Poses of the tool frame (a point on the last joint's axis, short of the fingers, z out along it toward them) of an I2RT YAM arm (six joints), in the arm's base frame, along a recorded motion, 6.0 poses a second.
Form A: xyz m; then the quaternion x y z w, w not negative.
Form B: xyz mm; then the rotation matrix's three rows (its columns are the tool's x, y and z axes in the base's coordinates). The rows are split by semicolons. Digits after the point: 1 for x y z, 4 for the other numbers.
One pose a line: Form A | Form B
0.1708, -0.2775, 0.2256, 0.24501, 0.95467, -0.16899, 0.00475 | 170.8, -277.5, 225.6; -0.8799, 0.4694, -0.0737; 0.4662, 0.8228, -0.3250; -0.0919, -0.3203, -0.9428
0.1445, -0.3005, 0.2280, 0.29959, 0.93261, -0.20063, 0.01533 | 144.5, -300.5, 228.0; -0.8200, 0.5650, -0.0916; 0.5526, 0.7400, -0.3834; -0.1488, -0.3650, -0.9190
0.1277, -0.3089, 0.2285, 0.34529, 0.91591, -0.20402, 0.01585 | 127.7, -308.9, 228.5; -0.7610, 0.6390, -0.1119; 0.6260, 0.6783, -0.3847; -0.1699, -0.3628, -0.9162
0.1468, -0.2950, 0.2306, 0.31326, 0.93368, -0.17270, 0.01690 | 146.8, -295.0, 230.6; -0.8032, 0.5908, -0.0766; 0.5791, 0.7441, -0.3331; -0.1398, -0.3119, -0.9398
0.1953, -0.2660, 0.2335, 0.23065, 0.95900, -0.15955, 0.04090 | 195.3, -266.0, 233.5; -0.8903, 0.4554, 0.0048; 0.4293, 0.8427, -0.3249; -0.1520, -0.2871, -0.9457
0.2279, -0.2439, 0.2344, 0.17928, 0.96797, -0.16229, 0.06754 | 227.9, -243.9, 234.4; -0.9266, 0.3690, 0.0726; 0.3252, 0.8830, -0.3384; -0.1889, -0.2900, -0.9382
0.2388, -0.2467, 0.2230, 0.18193, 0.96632, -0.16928, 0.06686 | 238.8, -246.7, 223.0; -0.9249, 0.3742, 0.0676; 0.3290, 0.8765, -0.3515; -0.1908, -0.3028, -0.9337
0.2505, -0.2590, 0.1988, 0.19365, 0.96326, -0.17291, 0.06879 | 250.5, -259.0, 198.8; -0.9155, 0.3969, 0.0656; 0.3493, 0.8652, -0.3598; -0.1995, -0.3065, -0.9307
